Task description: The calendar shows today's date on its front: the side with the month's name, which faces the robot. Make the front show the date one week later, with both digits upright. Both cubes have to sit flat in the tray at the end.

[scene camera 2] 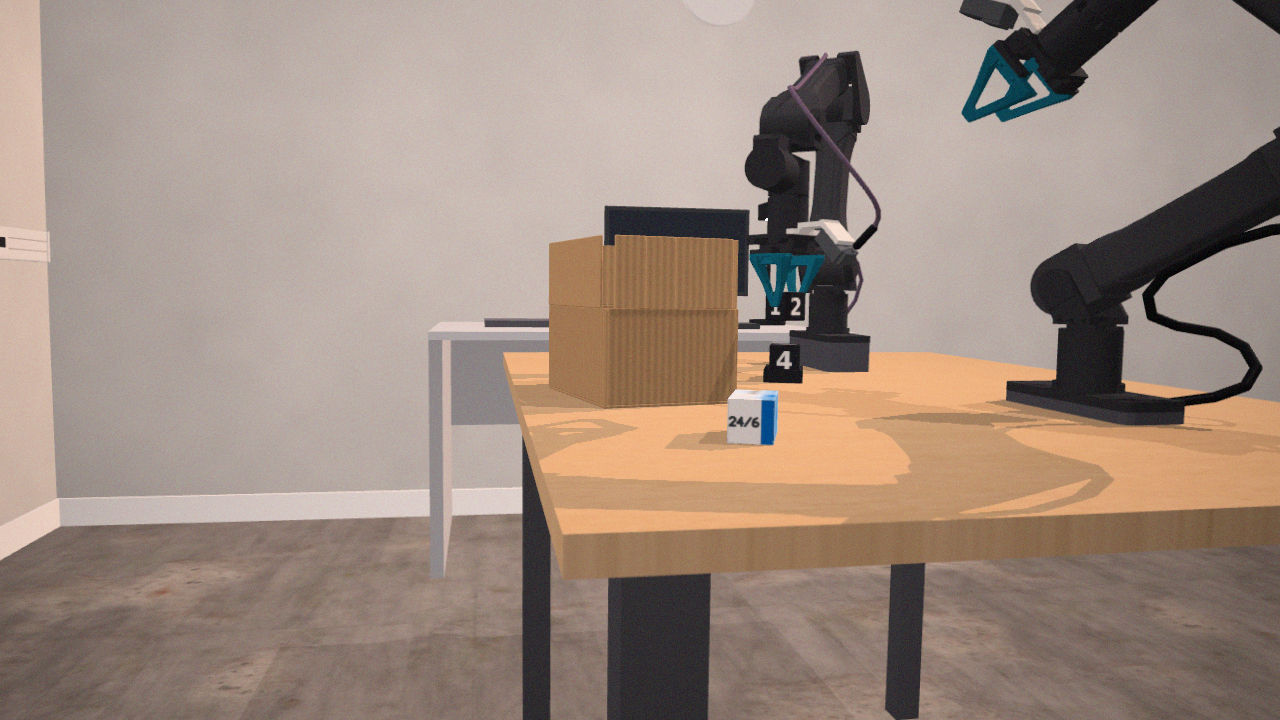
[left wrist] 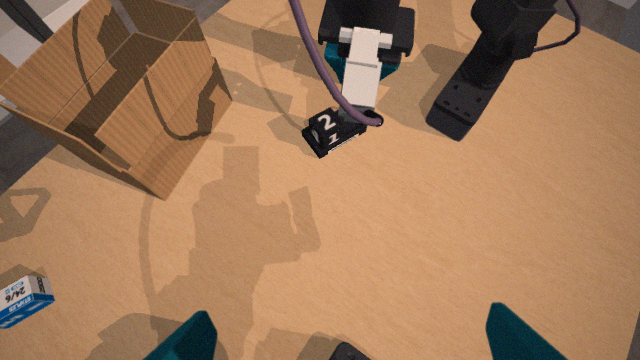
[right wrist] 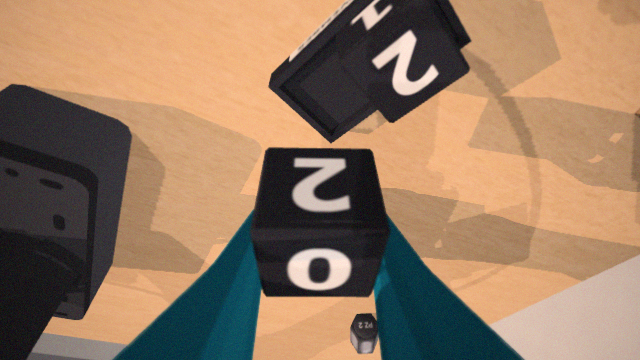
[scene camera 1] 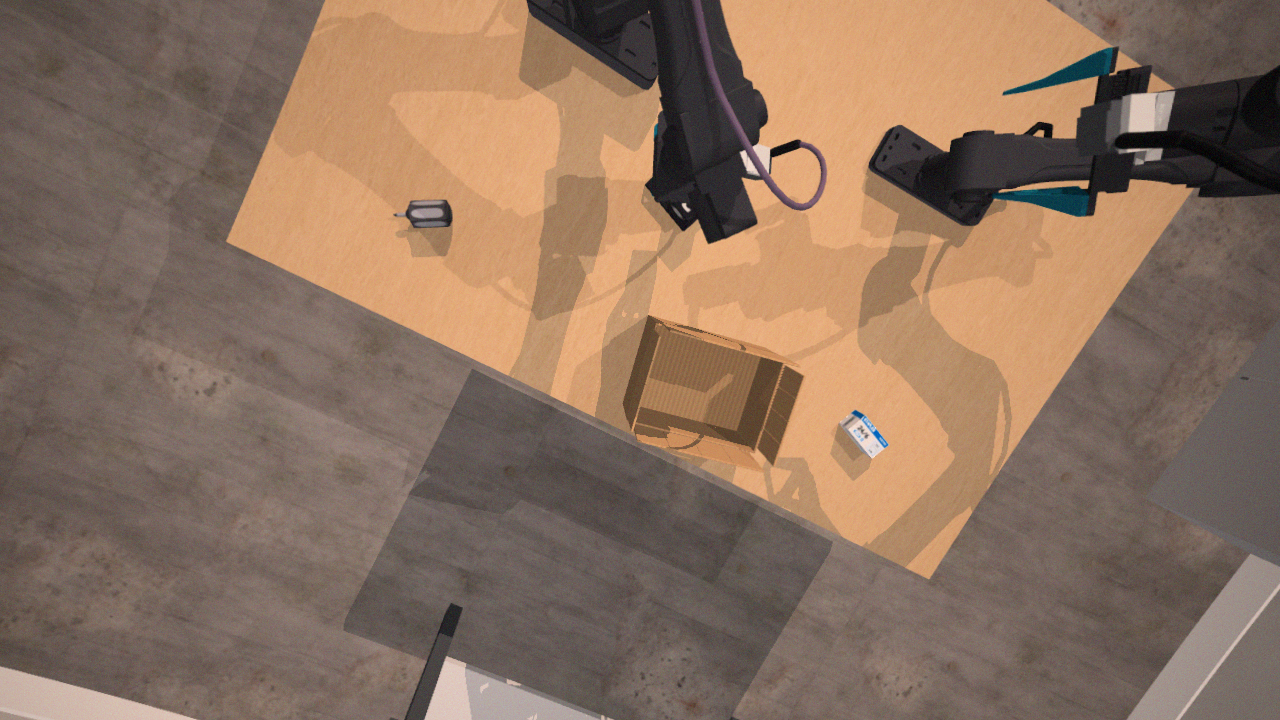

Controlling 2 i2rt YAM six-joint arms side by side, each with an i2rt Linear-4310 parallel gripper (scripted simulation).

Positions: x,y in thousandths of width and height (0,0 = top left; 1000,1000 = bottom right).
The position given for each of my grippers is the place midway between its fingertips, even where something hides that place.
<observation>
my left gripper: scene camera 2 768,163; left wrist 537,888; scene camera 1 779,203; not seen in the right wrist view (out of frame)
</observation>
